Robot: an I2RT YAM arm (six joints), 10 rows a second.
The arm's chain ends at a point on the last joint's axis. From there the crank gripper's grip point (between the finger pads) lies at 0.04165 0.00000 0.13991 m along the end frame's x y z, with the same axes.
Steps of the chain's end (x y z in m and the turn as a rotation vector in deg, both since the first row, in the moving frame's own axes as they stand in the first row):
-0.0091 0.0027 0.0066 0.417 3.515 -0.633
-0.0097 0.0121 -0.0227 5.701 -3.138 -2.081
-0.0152 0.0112 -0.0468 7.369 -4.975 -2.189
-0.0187 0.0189 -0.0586 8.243 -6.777 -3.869
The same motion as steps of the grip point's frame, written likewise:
-0.0006 0.0012 0.0038 0.417 3.515 -0.633
-0.0177 -0.0033 -0.0214 5.701 -3.138 -2.081
-0.0278 -0.0083 -0.0450 7.369 -4.975 -2.189
-0.0362 -0.0037 -0.0563 8.243 -6.777 -3.869

